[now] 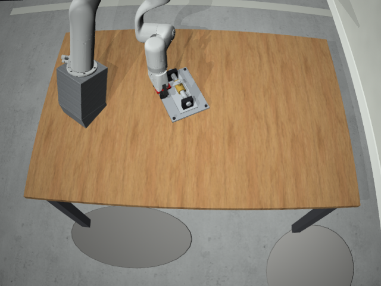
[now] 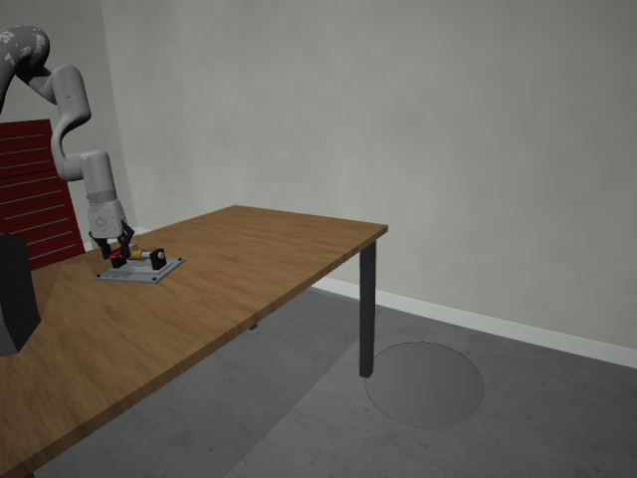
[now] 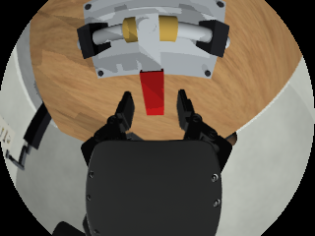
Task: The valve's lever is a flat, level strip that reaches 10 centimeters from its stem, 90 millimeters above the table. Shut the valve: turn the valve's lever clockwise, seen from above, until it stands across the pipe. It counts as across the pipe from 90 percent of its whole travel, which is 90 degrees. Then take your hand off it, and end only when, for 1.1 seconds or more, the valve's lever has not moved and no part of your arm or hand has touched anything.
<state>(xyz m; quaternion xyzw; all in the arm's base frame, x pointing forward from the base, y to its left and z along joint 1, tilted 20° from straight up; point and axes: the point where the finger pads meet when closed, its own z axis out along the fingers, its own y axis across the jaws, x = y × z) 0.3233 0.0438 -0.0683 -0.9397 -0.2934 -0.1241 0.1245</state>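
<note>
The valve lever is 4 cm ahead of my hand and 3 cm to the left of it.
</note>
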